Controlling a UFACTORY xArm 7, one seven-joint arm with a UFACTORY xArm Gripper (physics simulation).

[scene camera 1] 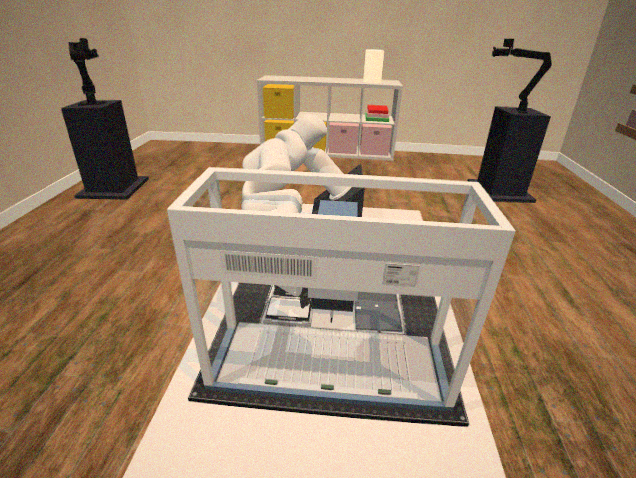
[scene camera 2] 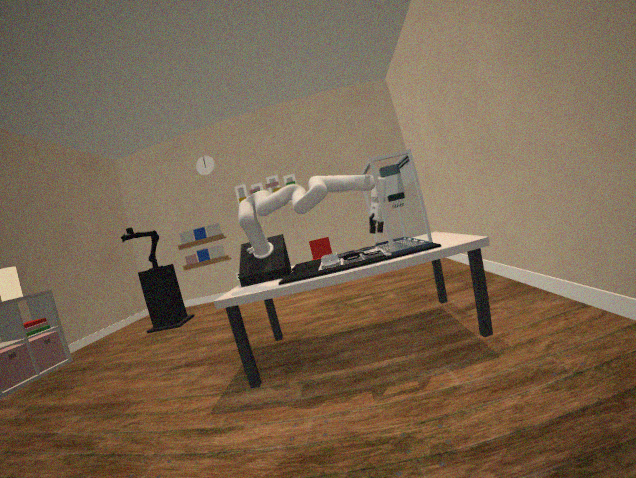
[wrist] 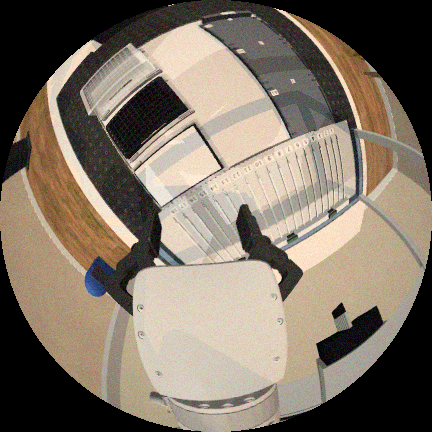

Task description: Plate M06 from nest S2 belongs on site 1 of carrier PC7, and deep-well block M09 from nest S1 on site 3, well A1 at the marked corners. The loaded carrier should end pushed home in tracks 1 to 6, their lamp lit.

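Seen in the pictures: gripper, fingertip midpoint: (scene camera 1: 292, 296) (scene camera 2: 376, 233) (wrist: 198, 214); arm's base at its link origin: (scene camera 1: 342, 190) (scene camera 2: 263, 250).
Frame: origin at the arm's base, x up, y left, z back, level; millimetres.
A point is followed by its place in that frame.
In the wrist view a ridged clear-white labware piece (wrist: 120, 77) {x -102, y -148, z -406 mm}, a black-welled plate (wrist: 149, 116) {x -136, y -163, z -494 mm} and a flat white piece (wrist: 180, 157) {x -130, y -166, z -582 mm} lie in a row on the left. Their labels are unreadable, so I cannot tell which are M06 and M09. The long dark grey carrier (wrist: 280, 75) {x -145, y 64, z -541 mm} (scene camera 1: 377, 313) {x -145, y 81, z -592 mm} lies apart on the right with bare sites, its near end by the low-numbered tracks. The numbered track deck (wrist: 270, 187) {x -156, y -71, z -720 mm} (scene camera 1: 421, 357) has small dark green blocks on its outer edge; no lit lamp is visible. My gripper (wrist: 198, 214) {x -46, y -170, z -640 mm} (scene camera 2: 376, 226) {x -46, y -170, z -640 mm} is open and empty, high above the deck's high-numbered side.
A white open frame (scene camera 1: 339, 226) {x 311, y -73, z -889 mm} stands around the track deck, with uprights at its corners. A black perforated base (wrist: 97, 145) {x -156, y -286, z -430 mm} borders the labware. A dark box (scene camera 2: 264, 259) {x -49, y -55, z -3 mm} stands by the arm's base. A red panel (scene camera 2: 320, 248) shows behind the table (scene camera 2: 462, 239) {x -169, y -360, z -1028 mm}.
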